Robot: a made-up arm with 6 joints.
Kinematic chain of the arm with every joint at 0, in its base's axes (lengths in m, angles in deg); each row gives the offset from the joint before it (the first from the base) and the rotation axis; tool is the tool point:
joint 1: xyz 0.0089 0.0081 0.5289 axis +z
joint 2: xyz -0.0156 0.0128 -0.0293 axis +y
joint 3: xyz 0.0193 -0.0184 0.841 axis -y
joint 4: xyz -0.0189 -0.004 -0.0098 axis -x
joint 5: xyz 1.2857 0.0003 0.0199 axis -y
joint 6: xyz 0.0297 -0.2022 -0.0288 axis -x
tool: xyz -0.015 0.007 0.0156
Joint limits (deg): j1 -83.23..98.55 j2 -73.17..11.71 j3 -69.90..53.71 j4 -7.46..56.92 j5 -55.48..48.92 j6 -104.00..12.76
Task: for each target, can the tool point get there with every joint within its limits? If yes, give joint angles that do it. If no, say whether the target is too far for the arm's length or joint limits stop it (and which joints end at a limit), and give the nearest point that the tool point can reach.
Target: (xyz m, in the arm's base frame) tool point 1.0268 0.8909 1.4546
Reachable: yes | joints 49.62 3.87 6.26 20.18 -23.14 -43.20
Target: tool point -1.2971 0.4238 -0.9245
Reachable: no: joint limits stop it (at a limit: joint 1, joint 2, joint 3, joint 4, joint 5, joint 6) | nearest point 0.0267 0.5391 0.0688 | short by 1.659 m
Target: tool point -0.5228 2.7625 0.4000
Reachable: no: too far | nearest point -0.0847 1.4190 0.8873 | short by 1.495 m
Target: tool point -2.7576 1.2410 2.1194
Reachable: no: too far | nearest point -1.5818 0.7170 1.6894 | short by 1.357 m
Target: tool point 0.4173 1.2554 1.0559
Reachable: yes | joints 80.71 3.51 -10.28 9.13 -29.30 0.65
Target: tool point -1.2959 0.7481 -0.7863
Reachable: no: joint limits stop it (at a limit: joint 1, joint 2, joint 4, joint 5, joint 6) | nearest point 0.0136 0.6261 0.0967 | short by 1.584 m
